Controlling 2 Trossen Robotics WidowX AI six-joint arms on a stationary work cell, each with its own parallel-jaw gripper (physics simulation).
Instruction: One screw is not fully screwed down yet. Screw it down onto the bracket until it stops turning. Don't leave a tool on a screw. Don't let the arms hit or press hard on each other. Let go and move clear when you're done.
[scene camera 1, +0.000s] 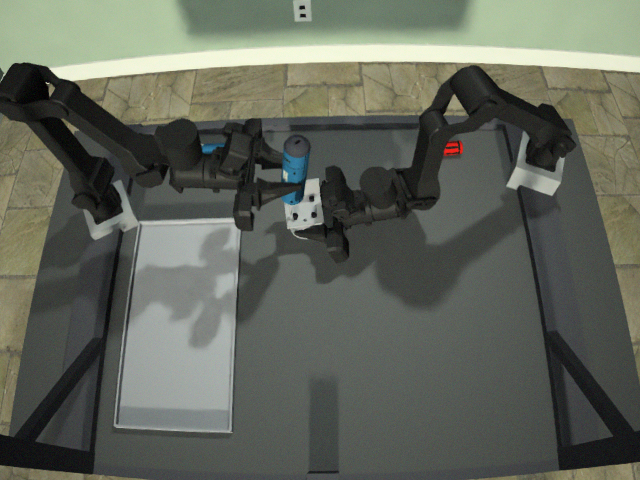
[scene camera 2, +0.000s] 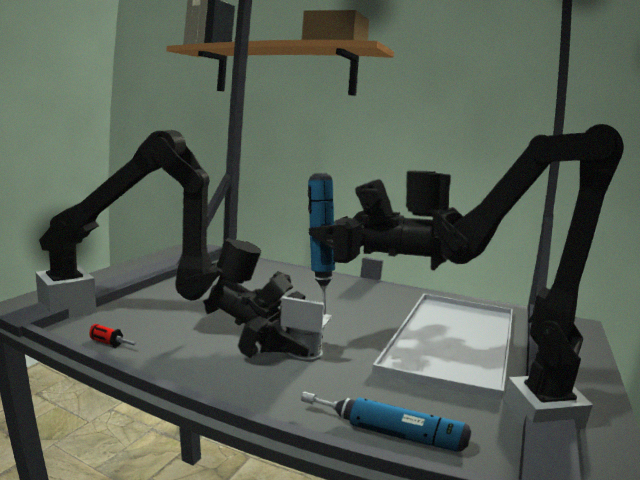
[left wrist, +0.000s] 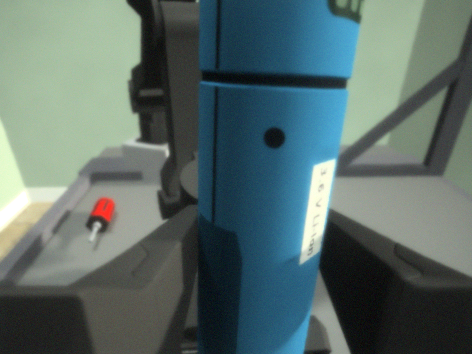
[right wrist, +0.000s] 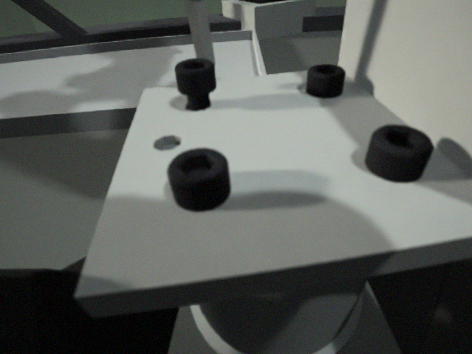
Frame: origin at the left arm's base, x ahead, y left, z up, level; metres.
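Where they show: left gripper, fingertip midpoint: (scene camera 1: 302, 175) (scene camera 2: 314, 229) (left wrist: 255, 216); right gripper, fingertip midpoint: (scene camera 1: 295, 220) (scene camera 2: 315, 345); left arm's base, origin of the base link: (scene camera 1: 105, 206) (scene camera 2: 549, 390); right arm's base, origin of the base link: (scene camera 1: 541, 156) (scene camera 2: 64, 274) (left wrist: 157, 138).
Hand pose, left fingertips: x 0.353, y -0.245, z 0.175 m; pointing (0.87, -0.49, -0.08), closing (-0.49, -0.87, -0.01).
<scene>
Each offset is from my left fingertips to the top centre of the thing. "spot": to the spot under its first point.
The white bracket (scene camera 1: 303, 206) (scene camera 2: 301, 314) (right wrist: 260, 135) carries black screws. One screw {0.018 m back, 0.014 m left, 0.140 m down} (scene camera 1: 295, 215) (right wrist: 195, 75) stands raised with its shank showing, at the far left corner in the right wrist view; the other three heads sit lower. My left gripper (scene camera 1: 292, 173) (scene camera 2: 323, 235) (left wrist: 255, 216) is shut on an upright blue electric screwdriver {0.013 m back, 0.009 m left, 0.095 m up} (scene camera 1: 294, 167) (scene camera 2: 321, 253) (left wrist: 272, 190), bit down. Its thin shaft {spot: 0.023 m back, 0.021 m left, 0.116 m down} (scene camera 2: 324, 299) (right wrist: 201, 30) passes behind the raised head in the right wrist view; its tip is hidden there. My right gripper (scene camera 2: 302, 347) is shut on the bracket's base, low down, partly hidden.
A second blue driver {0.089 m back, 0.266 m left, 0.176 m down} (scene camera 1: 212, 148) (scene camera 2: 408, 421) with a socket end lies on the table. A red screwdriver {0.343 m ahead, 0.046 m left, 0.188 m down} (scene camera 1: 452, 148) (scene camera 2: 105, 335) (left wrist: 102, 212) lies near the right arm's base. A white tray {0.297 m back, 0.044 m right, 0.201 m down} (scene camera 1: 176, 429) (scene camera 2: 439, 379) lies on the left arm's side. The two grippers are close together.
</scene>
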